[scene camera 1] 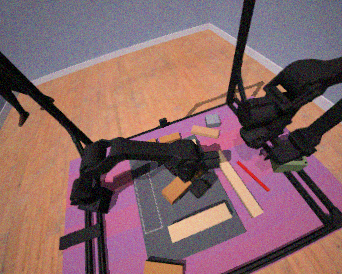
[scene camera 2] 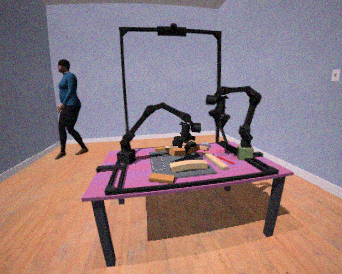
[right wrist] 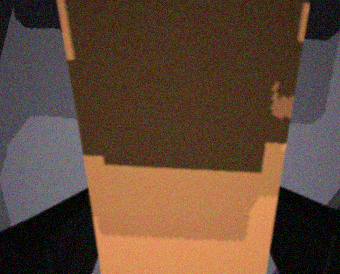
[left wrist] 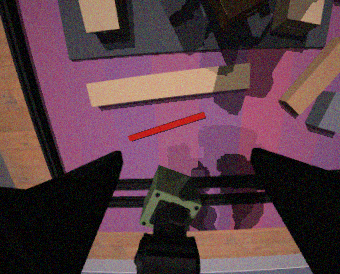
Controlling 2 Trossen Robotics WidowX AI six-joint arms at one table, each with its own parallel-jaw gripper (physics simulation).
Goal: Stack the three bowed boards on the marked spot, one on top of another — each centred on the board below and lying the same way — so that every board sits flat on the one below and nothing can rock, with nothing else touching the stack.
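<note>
A dark mat bears a white outlined spot. My right gripper is low over the mat, its fingers against both sides of an orange bowed board. The board's far part is hidden by the gripper. A pale bowed board lies near the mat's front, arched upward. Another pale board shows at the top right of the left wrist view. My left gripper is open and empty, high at the right.
A long pale plank and a red stick lie right of the mat. An orange block lies at the front. A tan block, another orange block and a grey block lie at the back.
</note>
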